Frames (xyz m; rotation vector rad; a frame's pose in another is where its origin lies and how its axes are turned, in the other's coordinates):
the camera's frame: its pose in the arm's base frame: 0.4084 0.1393 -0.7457 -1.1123 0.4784 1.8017
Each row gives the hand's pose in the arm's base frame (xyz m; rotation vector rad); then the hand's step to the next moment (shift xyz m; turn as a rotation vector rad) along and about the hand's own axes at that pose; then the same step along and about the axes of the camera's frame.
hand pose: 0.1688 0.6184 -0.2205 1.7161 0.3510 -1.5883
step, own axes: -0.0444 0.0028 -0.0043 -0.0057 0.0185 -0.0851
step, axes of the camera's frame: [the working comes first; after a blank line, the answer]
step, axes of the arm's base frame: -0.0034 0.0138 0.0424 0.0733 0.0470 0.0065

-0.0284 -0.0096 0.0332 0.0071 -0.0870 0.0012
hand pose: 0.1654 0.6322 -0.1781 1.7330 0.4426 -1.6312
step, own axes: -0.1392 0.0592 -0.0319 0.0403 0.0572 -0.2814
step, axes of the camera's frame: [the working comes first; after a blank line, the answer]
step, axes of the arm's base frame: 0.0426 0.0109 0.1482 0.2482 0.1454 -0.0366

-0.1266 -0.0624 0.0632 0.0667 -0.2799 -0.0357
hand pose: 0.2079 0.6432 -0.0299 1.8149 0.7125 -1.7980
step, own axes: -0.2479 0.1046 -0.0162 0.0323 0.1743 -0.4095
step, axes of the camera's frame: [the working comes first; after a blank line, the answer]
step, axes of the arm's base frame: 0.0819 -0.0741 0.2459 0.4218 0.1428 -0.0288

-0.2586 -0.0680 0.0340 0.0322 -0.4293 -0.1174
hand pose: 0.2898 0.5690 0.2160 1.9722 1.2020 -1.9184
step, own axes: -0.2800 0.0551 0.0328 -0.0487 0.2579 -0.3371
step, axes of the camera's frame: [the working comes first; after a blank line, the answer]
step, axes of the arm's base frame: 0.0450 -0.1784 0.2206 0.4271 0.0080 -0.0045

-0.2845 0.0183 -0.0351 -0.0578 -0.3714 -0.2031
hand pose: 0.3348 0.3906 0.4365 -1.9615 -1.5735 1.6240
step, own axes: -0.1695 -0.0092 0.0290 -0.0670 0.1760 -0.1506
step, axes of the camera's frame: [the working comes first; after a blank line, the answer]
step, axes of the arm's base frame: -0.0054 -0.1393 0.1011 0.2337 -0.0578 -0.0139

-0.1556 0.0589 -0.0443 -0.0535 -0.1713 -0.1611
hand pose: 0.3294 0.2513 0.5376 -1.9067 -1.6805 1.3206
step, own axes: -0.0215 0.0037 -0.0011 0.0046 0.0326 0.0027
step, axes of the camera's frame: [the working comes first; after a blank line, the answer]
step, axes of the arm's base frame: 0.0052 -0.0199 0.0075 0.0184 -0.0062 -0.0267

-0.0172 0.0042 -0.0128 0.0167 -0.0092 -0.0270
